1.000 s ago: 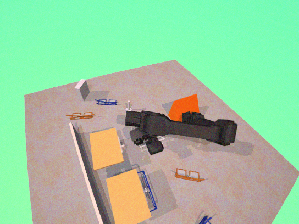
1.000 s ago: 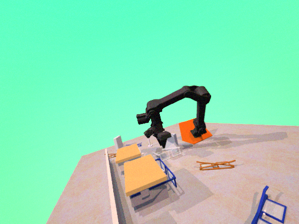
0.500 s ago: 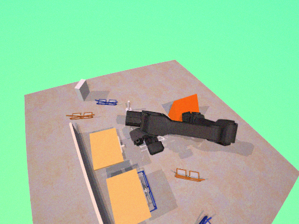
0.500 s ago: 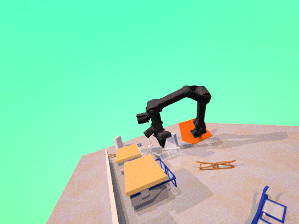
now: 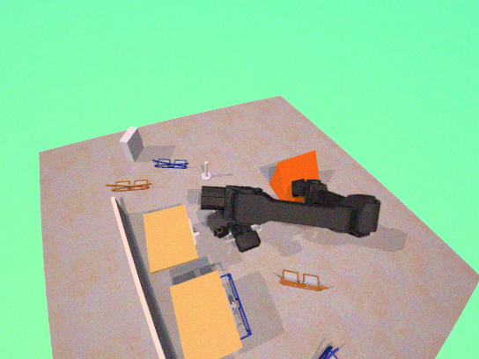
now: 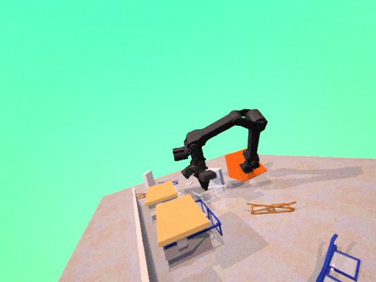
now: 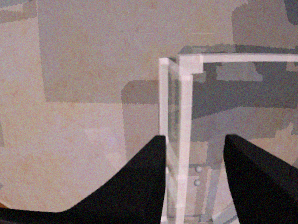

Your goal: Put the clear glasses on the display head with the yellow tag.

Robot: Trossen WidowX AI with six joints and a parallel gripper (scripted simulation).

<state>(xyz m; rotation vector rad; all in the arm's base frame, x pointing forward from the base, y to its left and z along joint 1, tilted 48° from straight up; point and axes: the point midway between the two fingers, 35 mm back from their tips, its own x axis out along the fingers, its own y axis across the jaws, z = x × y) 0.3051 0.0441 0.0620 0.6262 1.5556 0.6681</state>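
Right now the white peg is 27 cm to the right of my gripper tip and 3 cm below it. From my gripper tip the other things lie so: long white rail 28 cm ahead, 10 cm to the left.
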